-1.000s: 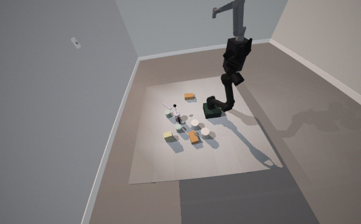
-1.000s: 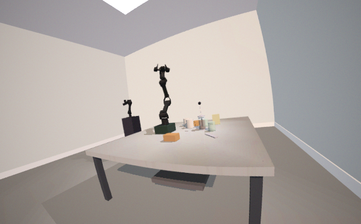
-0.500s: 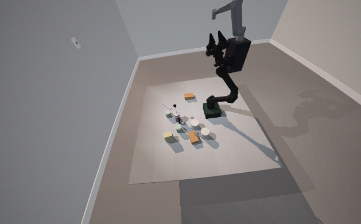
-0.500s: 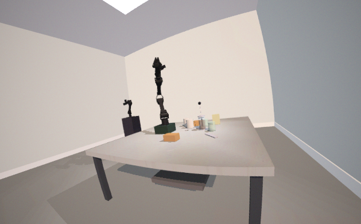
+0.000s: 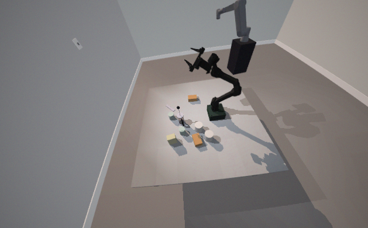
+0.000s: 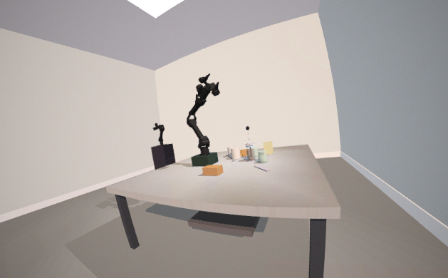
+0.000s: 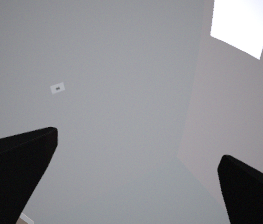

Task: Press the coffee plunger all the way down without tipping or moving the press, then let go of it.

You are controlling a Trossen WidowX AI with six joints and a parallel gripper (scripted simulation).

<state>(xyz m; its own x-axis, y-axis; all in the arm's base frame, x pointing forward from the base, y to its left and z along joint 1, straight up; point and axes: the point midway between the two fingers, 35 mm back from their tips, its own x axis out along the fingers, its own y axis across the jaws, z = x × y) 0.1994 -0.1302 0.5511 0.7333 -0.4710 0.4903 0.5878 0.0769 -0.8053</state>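
Now: gripper tip 520 mm above the coffee press, 180 mm to the right of it and 160 mm short of it.
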